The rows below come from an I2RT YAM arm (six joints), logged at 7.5 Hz.
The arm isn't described. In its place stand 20 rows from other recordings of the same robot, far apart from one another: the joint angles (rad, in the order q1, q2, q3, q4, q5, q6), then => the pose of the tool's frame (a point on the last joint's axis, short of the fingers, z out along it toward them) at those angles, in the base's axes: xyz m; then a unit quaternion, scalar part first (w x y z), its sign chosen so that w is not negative.
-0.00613, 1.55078, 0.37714, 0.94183, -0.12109, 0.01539 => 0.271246 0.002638 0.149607 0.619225 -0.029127 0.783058 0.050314
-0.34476, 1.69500, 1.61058, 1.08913, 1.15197, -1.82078 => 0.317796 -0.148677 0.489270 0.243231 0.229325 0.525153 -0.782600
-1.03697, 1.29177, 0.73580, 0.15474, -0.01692, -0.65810 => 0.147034 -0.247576 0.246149 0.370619 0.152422 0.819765 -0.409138
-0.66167, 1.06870, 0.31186, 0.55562, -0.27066, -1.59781 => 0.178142 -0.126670 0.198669 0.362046 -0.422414 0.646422 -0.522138
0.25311, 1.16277, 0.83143, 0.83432, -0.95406, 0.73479 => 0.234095 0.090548 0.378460 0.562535 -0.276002 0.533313 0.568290
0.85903, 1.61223, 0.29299, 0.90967, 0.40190, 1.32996 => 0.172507 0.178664 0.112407 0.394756 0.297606 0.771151 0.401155
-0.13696, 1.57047, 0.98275, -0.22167, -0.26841, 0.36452 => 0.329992 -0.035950 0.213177 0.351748 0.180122 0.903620 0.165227
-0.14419, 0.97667, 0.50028, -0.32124, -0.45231, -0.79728 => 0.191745 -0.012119 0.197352 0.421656 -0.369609 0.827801 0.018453
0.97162, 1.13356, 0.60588, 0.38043, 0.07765, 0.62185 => 0.148011 0.211834 0.265075 0.477273 -0.106684 0.749504 0.446175
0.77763, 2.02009, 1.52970, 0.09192, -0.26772, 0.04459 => 0.334640 0.342697 0.246808 0.458110 -0.364798 0.744322 0.321002
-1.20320, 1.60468, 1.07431, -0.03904, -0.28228, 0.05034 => 0.139259 -0.334025 0.246844 0.465724 0.454727 0.743050 -0.155569
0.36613, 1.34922, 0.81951, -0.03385, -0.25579, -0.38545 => 0.272590 0.114163 0.241101 0.479713 -0.376074 0.785479 0.107082
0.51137, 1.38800, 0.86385, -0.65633, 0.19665, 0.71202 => 0.226294 0.119012 0.201709 0.213295 0.116722 0.969463 0.031982
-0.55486, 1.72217, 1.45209, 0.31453, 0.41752, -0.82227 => 0.348001 -0.232678 0.371673 0.454856 0.058286 0.690140 -0.559835
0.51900, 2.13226, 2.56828, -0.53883, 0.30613, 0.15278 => 0.408802 0.221167 0.483751 0.662328 -0.033199 0.740153 0.111322
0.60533, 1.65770, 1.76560, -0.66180, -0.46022, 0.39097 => 0.295332 0.223595 0.406838 0.321192 -0.201379 0.833718 0.401492
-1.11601, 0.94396, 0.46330, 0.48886, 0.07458, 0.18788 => 0.094089 -0.198460 0.268132 0.622719 0.448007 0.543324 -0.341043
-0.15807, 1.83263, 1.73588, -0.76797, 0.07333, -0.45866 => 0.403528 -0.066963 0.321233 0.318781 -0.127870 0.929023 -0.137639
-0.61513, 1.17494, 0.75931, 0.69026, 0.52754, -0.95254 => 0.208045 -0.168944 0.341464 0.433973 0.107055 0.609408 -0.654850
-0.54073, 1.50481, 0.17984, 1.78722, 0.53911, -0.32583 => 0.174051 -0.125822 0.200519 0.684998 0.279533 0.480110 -0.471310
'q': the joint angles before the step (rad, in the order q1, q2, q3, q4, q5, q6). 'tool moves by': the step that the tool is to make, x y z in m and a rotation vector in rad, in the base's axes. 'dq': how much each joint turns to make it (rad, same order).
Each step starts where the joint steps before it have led.
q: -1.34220, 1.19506, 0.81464, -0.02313, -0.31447, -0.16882
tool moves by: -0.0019, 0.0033, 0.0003, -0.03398, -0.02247, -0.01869
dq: -0.00293, -0.02153, -0.02935, 0.05211, 0.00933, 0.02004
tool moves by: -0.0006, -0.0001, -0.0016, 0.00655, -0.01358, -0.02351
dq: -0.00014, -0.00018, -0.00765, 0.01083, 0.01675, 0.02295
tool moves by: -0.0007, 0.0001, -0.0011, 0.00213, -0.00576, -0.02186
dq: -0.00013, -0.00142, -0.00623, 0.00782, 0.01827, 0.01379
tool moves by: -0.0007, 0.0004, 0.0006, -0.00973, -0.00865, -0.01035
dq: -0.00141, -0.00440, -0.00576, 0.01521, 0.00629, 0.00925
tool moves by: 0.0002, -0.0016, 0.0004, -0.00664, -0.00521, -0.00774
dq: 0.00021, 0.00579, 0.00128, 0.01375, 0.00633, 0.00623
